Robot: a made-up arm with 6 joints.
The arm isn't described. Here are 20 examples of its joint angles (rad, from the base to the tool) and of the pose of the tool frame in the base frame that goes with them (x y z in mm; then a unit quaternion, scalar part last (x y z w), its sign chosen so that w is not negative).
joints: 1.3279 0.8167 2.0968 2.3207 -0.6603 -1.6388
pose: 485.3 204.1 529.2 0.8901 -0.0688 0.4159 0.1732
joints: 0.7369 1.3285 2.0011 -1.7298 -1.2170 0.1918
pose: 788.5 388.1 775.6 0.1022 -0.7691 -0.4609 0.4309
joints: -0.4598 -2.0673 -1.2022 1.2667 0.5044 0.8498
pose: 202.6 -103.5 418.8 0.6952 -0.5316 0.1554 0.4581
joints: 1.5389 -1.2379 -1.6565 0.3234 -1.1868 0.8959
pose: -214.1 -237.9 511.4 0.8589 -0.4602 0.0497 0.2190
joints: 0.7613 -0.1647 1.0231 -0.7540 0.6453 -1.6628
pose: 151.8 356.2 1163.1 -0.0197 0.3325 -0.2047 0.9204
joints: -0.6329 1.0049 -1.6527 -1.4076 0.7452 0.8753
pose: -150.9 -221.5 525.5 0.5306 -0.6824 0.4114 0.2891
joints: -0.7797 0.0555 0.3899 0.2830 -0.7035 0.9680
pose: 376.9 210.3 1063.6 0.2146 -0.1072 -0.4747 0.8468
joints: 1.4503 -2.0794 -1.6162 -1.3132 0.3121 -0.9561
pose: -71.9 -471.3 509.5 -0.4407 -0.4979 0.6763 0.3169
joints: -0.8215 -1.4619 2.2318 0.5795 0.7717 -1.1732
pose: -170.5 544.2 779.7 -0.1439 0.5086 0.4651 0.7102
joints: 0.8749 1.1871 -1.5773 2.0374 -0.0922 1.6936
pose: -24.1 -100.0 799.8 0.5911 -0.2675 -0.4250 0.6312
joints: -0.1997 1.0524 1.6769 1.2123 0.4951 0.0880
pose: 372.1 607.2 416.7 -0.7924 -0.3854 0.0720 0.4673
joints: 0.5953 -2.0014 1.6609 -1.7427 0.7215 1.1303
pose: 175.4 726.6 93.4 -0.6849 0.1678 0.2659 0.6573
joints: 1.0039 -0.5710 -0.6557 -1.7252 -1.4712 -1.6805
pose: -357.5 176.5 355.2 -0.4551 -0.1184 -0.6315 0.6165
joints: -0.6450 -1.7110 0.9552 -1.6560 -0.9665 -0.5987
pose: -386.4 60.6 151.9 -0.5742 -0.2412 -0.0628 0.7798
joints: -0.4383 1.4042 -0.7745 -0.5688 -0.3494 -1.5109
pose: 398.9 -198.0 722.7 0.3076 0.3454 0.4362 0.7719
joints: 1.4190 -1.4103 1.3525 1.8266 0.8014 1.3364
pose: 463.2 222.8 575.6 -0.6992 0.2447 -0.6716 0.0135
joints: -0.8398 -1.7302 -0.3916 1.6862 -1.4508 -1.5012
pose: 5.1 -38.0 369.0 0.2777 0.6061 -0.0651 0.7425
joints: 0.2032 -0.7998 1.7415 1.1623 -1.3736 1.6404
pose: 327.2 541.0 755.6 -0.1694 -0.4069 -0.2900 0.8495
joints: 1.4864 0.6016 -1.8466 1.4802 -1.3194 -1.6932
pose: -124.4 125.6 510.6 -0.7323 -0.6700 -0.0533 0.1097
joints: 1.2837 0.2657 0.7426 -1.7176 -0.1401 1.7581
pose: 115.1 257.6 1259.0 0.4073 0.2069 0.7364 0.4989
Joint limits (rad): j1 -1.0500..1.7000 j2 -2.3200..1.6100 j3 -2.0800..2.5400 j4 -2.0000..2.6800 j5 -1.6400..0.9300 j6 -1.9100..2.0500
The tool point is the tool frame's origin. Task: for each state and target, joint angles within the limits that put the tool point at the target. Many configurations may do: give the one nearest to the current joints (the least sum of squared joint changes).
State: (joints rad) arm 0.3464 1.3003 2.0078 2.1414 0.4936 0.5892
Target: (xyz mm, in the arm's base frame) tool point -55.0 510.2 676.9
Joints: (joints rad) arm -0.2157 1.4877 2.3495 2.6512 0.4977 0.6746
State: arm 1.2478 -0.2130 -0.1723 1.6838 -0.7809 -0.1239
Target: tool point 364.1 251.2 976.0
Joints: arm 0.8352 0.4570 0.3543 2.5691 -0.6187 0.3352
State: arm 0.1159 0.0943 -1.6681 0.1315 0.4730 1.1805
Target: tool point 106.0 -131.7 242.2
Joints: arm 0.2643 0.3735 -1.6694 0.1764 0.5029 1.2055
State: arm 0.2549 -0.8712 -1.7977 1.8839 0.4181 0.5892
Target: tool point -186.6 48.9 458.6
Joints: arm 0.5012 -0.8029 -1.4140 2.2698 0.3860 0.6190
